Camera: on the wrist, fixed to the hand. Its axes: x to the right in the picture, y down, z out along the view.
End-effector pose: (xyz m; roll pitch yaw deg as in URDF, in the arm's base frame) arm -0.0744 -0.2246 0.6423 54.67 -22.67 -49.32
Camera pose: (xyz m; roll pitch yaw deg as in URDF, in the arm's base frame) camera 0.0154 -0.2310 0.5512 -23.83 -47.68 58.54
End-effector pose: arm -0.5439 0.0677 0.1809 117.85 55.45 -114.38
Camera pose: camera -0.4377 -0.0024 0.1662 108.62 -26.20 -140.19
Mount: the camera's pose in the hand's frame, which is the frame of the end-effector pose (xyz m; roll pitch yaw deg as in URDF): 0.0234 -0.0515 -0.1149 3.81 4.72 84.56
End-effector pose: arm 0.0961 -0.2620 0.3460 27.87 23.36 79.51
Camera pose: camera 0.0829 -0.2884 0.2214 31.19 -18.76 154.72
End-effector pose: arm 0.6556 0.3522 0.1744 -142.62 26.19 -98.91
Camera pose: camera 0.6155 0.2825 0.2741 156.74 31.57 160.80
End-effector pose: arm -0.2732 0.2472 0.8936 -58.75 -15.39 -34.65
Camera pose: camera -0.3223 0.1292 0.8848 -34.52 56.50 18.96
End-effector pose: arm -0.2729 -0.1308 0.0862 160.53 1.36 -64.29
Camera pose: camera -0.1836 -0.1161 0.1768 -179.65 -23.95 -147.75
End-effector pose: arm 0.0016 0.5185 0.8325 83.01 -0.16 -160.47
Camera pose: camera 0.0154 0.4090 0.7675 28.07 -77.16 -94.86
